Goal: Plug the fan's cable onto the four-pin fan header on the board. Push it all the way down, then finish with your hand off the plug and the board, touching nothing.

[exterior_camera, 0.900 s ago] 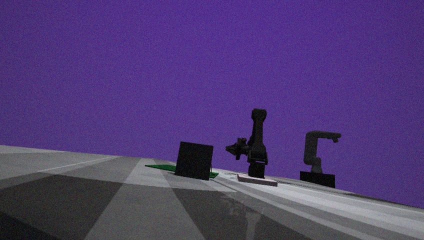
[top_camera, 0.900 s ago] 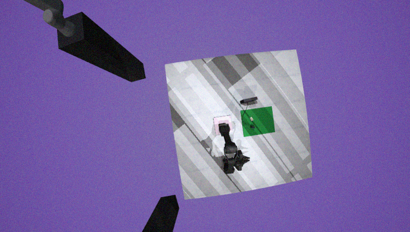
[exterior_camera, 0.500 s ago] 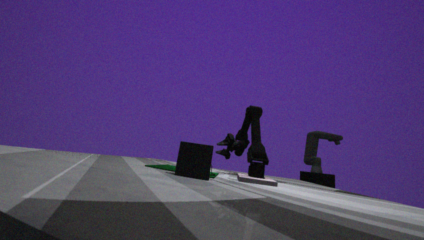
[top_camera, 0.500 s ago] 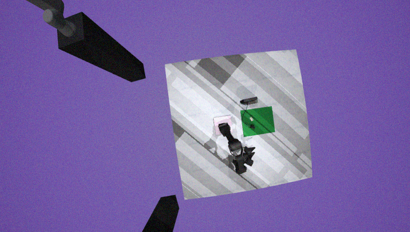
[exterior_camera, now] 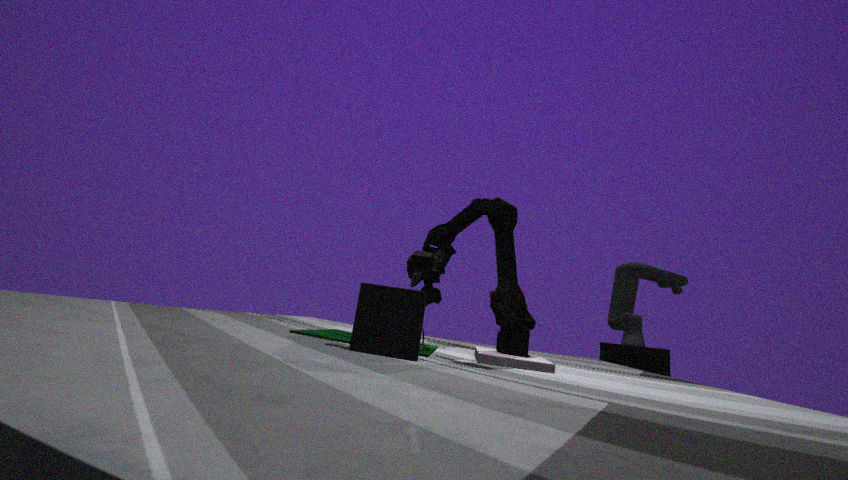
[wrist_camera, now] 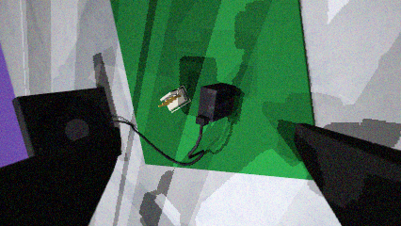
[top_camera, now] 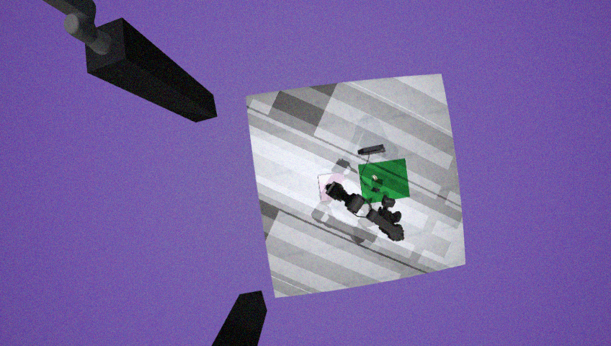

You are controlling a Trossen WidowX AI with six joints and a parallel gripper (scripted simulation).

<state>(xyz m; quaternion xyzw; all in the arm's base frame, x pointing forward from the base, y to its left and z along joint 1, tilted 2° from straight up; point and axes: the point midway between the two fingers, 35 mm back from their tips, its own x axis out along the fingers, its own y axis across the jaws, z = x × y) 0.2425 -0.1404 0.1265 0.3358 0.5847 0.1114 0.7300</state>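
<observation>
Right now my gripper tip is 100 mm above the black fan plug, 60 mm to the right of it and 10 mm short of it. From my gripper tip the other things lie so: four-pin fan header: 130 mm to the left, 120 mm below, 20 mm ahead; green board: 140 mm below, 90 mm to the left, 80 mm ahead; black fan: 290 mm to the left, 70 mm below, 20 mm ahead.
</observation>
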